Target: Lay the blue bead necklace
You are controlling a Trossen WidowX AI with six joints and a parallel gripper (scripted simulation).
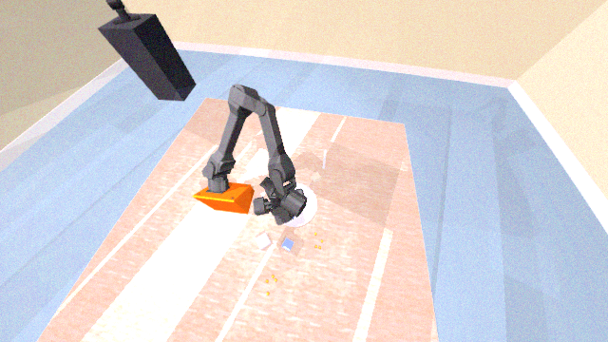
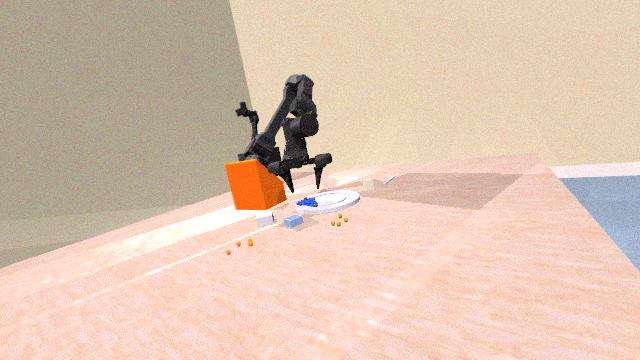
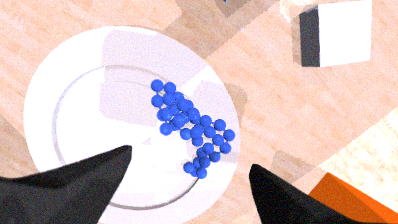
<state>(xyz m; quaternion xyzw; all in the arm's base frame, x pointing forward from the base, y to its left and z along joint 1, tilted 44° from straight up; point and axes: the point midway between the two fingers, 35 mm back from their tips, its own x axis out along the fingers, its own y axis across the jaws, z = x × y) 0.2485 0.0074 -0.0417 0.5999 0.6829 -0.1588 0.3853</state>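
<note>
Now: the round white bead board 5 cm ahead of my gripper tip, 4 cm to the left of it and 4 cm below it. Round my gripper tip: white block 6 cm behind, 13 cm to the right, 4 cm below; then light blue cube 4 cm ahead, 13 cm to the right, 4 cm below; then beige cube 13 cm ahead, 18 cm to the left, 3 cm below.
</note>
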